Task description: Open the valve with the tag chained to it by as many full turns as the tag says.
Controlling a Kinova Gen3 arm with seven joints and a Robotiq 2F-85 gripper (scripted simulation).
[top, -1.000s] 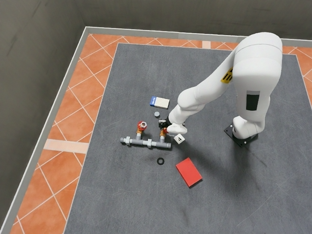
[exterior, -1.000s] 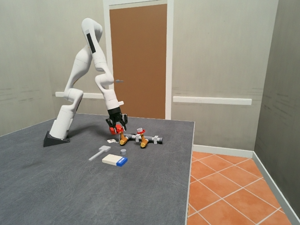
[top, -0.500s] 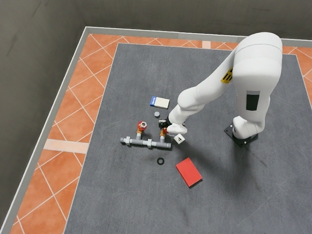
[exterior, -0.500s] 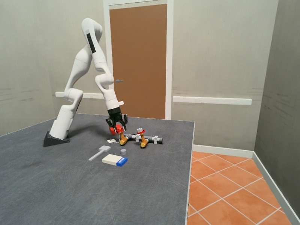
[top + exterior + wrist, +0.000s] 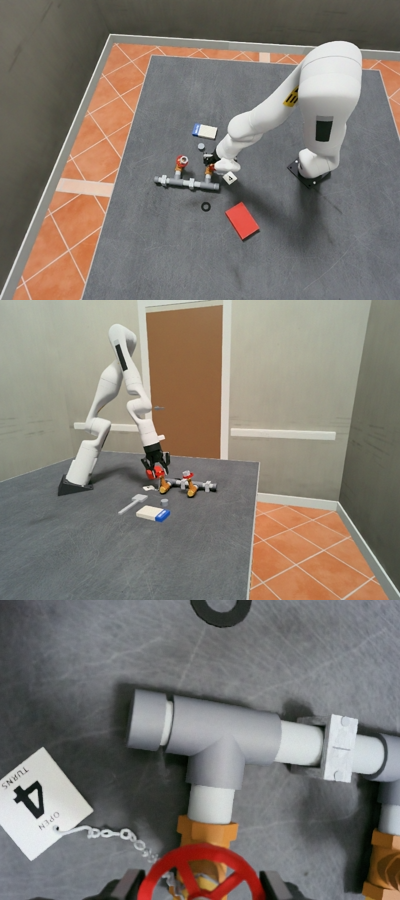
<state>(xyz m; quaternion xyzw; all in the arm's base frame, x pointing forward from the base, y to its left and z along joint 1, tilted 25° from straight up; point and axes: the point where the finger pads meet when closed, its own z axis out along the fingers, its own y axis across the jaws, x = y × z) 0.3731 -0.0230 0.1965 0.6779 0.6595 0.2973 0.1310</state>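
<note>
The white tag lies 90 mm below my hand, 70 mm behind it and 20 mm to the left of it. From my hand the other things lie so: grey paddle (130 mm to the right, 90 mm below, 60 mm behind); blue box (210 mm to the right, 80 mm below, 50 mm ahead); red block (200 mm to the left, 120 mm behind, 80 mm below).
</note>
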